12 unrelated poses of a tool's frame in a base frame.
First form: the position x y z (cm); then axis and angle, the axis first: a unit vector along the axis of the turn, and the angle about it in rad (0 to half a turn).
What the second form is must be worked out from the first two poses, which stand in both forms.
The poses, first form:
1: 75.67 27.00 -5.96 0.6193 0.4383 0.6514 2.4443
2: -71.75 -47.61 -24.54 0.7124 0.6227 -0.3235 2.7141
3: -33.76 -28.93 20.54 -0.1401 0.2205 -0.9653 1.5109
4: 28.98 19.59 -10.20 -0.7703 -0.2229 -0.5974 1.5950
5: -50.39 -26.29 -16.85 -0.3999 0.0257 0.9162 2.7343
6: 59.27 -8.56 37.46 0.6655 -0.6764 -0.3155 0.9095
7: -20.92 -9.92 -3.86 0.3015 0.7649 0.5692 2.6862
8: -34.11 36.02 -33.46 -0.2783 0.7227 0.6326 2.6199
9: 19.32 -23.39 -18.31 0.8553 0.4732 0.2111 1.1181
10: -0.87 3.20 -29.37 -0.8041 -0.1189 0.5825 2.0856
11: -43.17 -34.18 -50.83 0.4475 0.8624 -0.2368 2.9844
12: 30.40 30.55 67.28 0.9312 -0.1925 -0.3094 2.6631
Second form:
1: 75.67 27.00 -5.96 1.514 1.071 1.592
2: -71.75 -47.61 -24.54 1.934 1.690 -0.878
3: -33.76 -28.93 20.54 -0.212 0.333 -1.458
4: 28.98 19.59 -10.20 -1.229 -0.356 -0.953
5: -50.39 -26.29 -16.85 -1.093 0.070 2.505
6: 59.27 -8.56 37.46 0.605 -0.615 -0.287
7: -20.92 -9.92 -3.86 0.810 2.055 1.529
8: -34.11 36.02 -33.46 -0.729 1.893 1.657
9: 19.32 -23.39 -18.31 0.956 0.529 0.236
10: -0.87 3.20 -29.37 -1.677 -0.248 1.215
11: -43.17 -34.18 -50.83 1.335 2.574 -0.707
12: 30.40 30.55 67.28 2.480 -0.513 -0.824
